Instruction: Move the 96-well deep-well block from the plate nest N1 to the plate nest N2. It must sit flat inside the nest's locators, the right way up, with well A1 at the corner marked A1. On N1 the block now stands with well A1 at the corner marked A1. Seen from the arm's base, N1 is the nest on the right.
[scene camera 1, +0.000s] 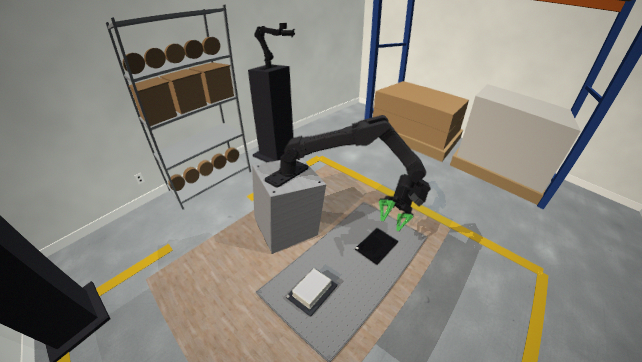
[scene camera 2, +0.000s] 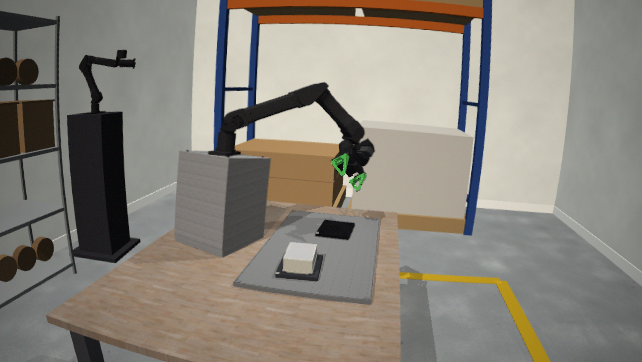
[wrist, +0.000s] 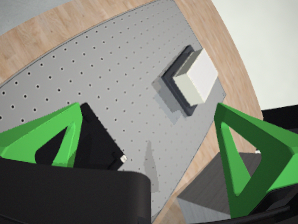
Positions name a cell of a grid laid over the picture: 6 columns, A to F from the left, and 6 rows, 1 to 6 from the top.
Observation:
In view: my gripper (wrist: C3), a white deep-well block (scene camera 2: C5) and a black nest N2 (scene camera 1: D5).
The white deep-well block is seen too in scene camera 1 (scene camera 1: C5) and in the wrist view (wrist: D3). The black nest N2 also shows in the wrist view (wrist: B4).

